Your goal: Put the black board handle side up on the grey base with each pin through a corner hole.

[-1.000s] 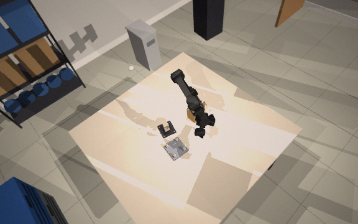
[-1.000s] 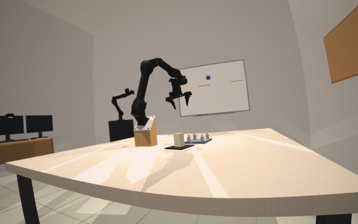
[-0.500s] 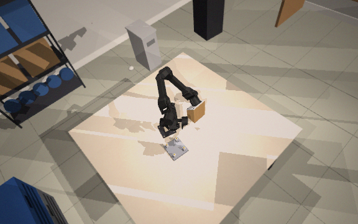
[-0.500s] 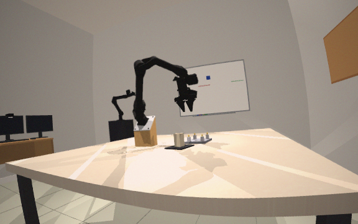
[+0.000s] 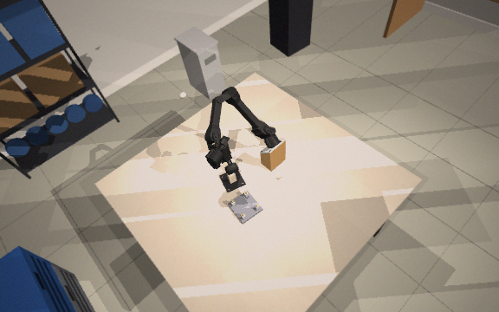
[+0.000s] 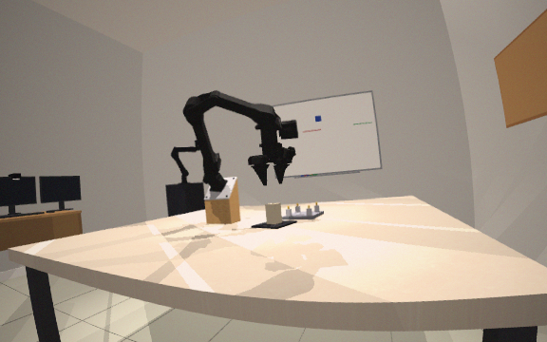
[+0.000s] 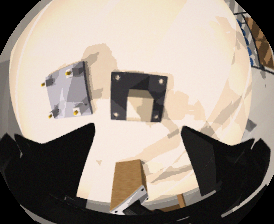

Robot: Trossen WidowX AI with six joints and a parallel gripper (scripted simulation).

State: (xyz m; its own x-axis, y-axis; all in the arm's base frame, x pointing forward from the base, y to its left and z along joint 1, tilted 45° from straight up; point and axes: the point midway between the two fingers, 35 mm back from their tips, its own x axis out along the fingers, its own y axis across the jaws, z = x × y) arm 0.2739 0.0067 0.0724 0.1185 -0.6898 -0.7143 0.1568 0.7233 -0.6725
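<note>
My gripper tip is now 1 cm past the flat black board and 12 cm above it. Also, from my gripper tip: grey base 3 cm ahead, 18 cm to the left, 14 cm below.
</note>
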